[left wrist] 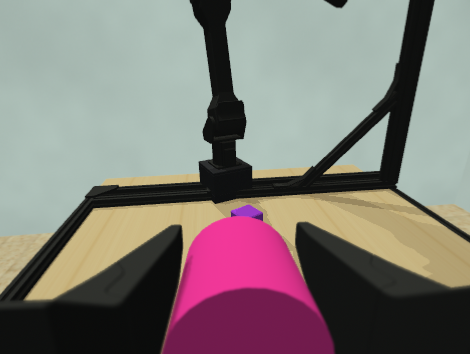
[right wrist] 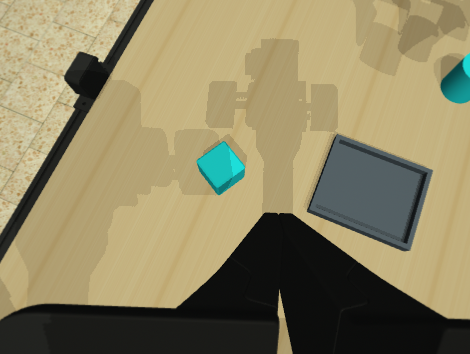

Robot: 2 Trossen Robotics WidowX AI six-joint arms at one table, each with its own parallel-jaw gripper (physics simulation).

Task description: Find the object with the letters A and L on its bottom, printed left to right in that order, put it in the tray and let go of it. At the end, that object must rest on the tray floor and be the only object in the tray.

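Places are measured from the left arm's base along level axes (x ahead, y left, z up), in metres.
Where they show: left gripper, between the fingertips: (left wrist: 239, 234); right gripper, between the fingertips: (left wrist: 342, 4) (right wrist: 276, 226); right arm's base, origin of its link: (left wrist: 224, 163).
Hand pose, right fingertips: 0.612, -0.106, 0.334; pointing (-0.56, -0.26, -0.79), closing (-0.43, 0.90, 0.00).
Note:
Things, the pixels of their centre, and the offset from my right fingertips, as dx, dy, dz. "spot": a spot on its surface instead.
- pink cylinder, middle of its body: (left wrist: 242, 302) -0.283, +0.127, -0.138
- teal block, middle of its body: (right wrist: 221, 168) -0.095, -0.085, -0.339
- grey tray, middle of its body: (right wrist: 369, 191) -0.161, +0.100, -0.353
- teal cylinder, a spot on its surface: (right wrist: 456, 86) spot: -0.345, +0.147, -0.333
- purple block, middle of its body: (left wrist: 246, 221) +0.115, +0.102, -0.339
My left gripper (left wrist: 239, 234) is shut on a pink cylinder (left wrist: 242, 260), holding it lengthwise between the fingers. Its near end face is dark pink with no letters showing; its far end is hidden. My right gripper (right wrist: 276, 226) is shut and empty, above the table between a teal block and the tray. The teal block (right wrist: 219, 167) sits left of the right fingertips. The grey tray (right wrist: 369, 192) lies to their right, with no object in it. A teal cylinder (right wrist: 456, 86) is partly cut off at the right edge. A purple block (left wrist: 247, 212) shows beyond the pink cylinder, partly hidden. No letters are visible on any object.
A black frame rail (left wrist: 160, 194) runs along the table's far edge in the left wrist view, with an upright post (left wrist: 398, 125) at the right. A robot arm (left wrist: 220, 65) rises from that rail. A black bracket (right wrist: 89, 75) stands on the table edge in the right wrist view.

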